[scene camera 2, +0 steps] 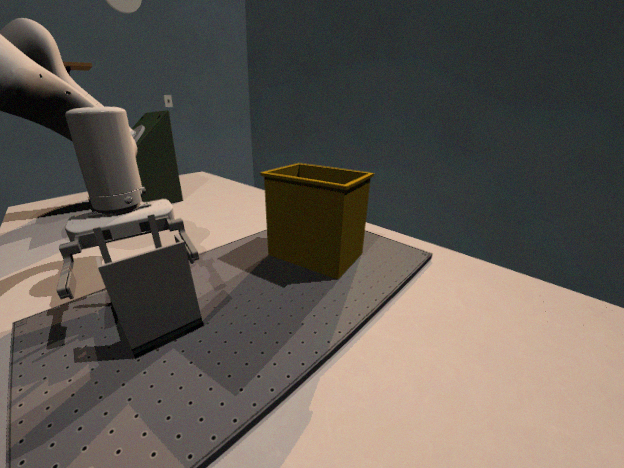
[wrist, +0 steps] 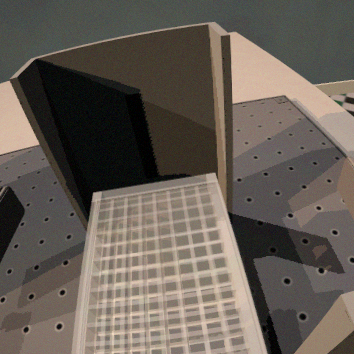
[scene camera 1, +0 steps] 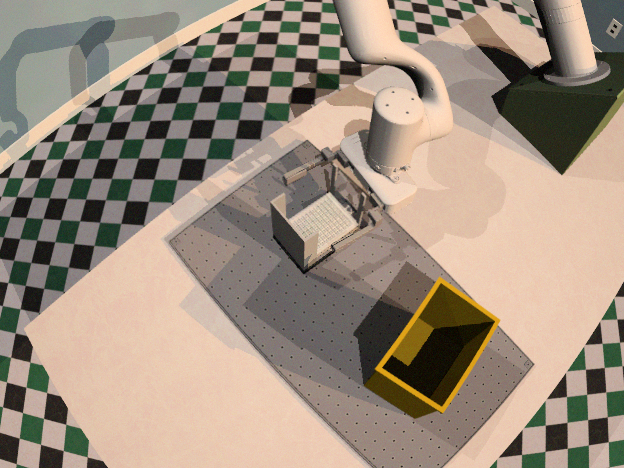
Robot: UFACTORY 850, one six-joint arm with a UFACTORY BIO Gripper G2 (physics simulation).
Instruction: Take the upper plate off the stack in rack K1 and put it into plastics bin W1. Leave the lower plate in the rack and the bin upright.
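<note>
Rack K1 (scene camera 1: 289, 242) (scene camera 2: 153, 302) (wrist: 182, 75) is a pale holder with a tall wall, upright on the perforated board. The upper plate, a pale gridded one (scene camera 1: 325, 220) (wrist: 165, 260), lies flat inside it; the rack wall hides it in scene camera 2. The lower plate cannot be told apart. My gripper (scene camera 1: 309, 215) (scene camera 2: 129, 275) is open and empty, its long fingers standing wide on two opposite sides of the rack, apart from the plate. Bin W1 (scene camera 1: 403, 395) (scene camera 2: 304, 221), yellow and open-topped, stands upright on the board; the inside that shows is empty.
The perforated grey board (scene camera 1: 307, 322) (scene camera 2: 272, 347) lies on the pale table (scene camera 1: 151, 362) (scene camera 2: 428, 372). The bin stands to one side of the rack, with a gap between them. The dark green arm base (scene camera 1: 559, 120) (scene camera 2: 158, 161) is at the back.
</note>
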